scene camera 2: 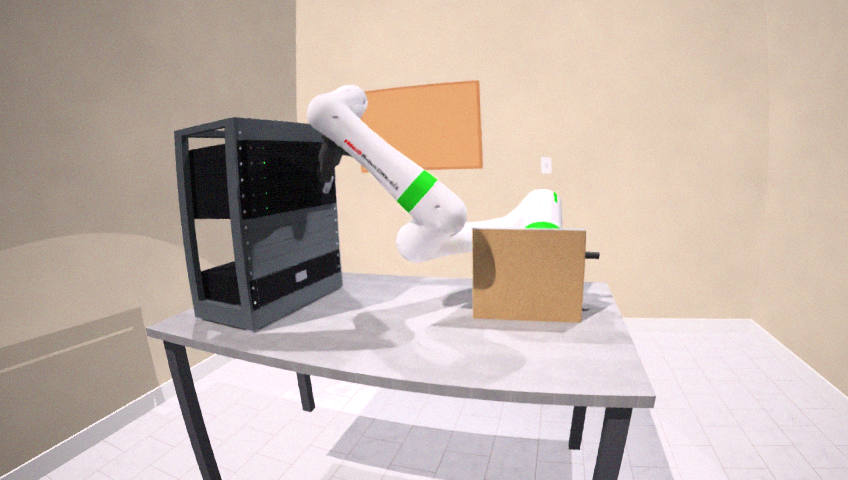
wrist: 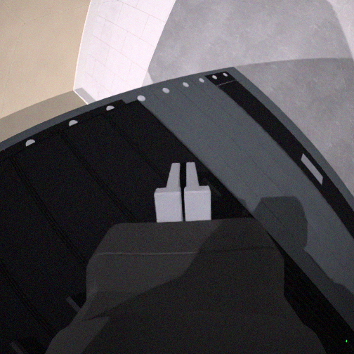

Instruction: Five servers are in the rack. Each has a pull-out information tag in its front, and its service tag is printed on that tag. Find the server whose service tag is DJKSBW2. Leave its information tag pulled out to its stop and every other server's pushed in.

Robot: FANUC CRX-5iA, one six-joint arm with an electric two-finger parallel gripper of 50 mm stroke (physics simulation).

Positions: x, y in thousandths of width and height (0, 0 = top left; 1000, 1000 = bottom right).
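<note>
The gripper (wrist: 518, 501) shares the scene with a server rack (scene camera 2: 338, 514), (wrist: 219, 493).
</note>
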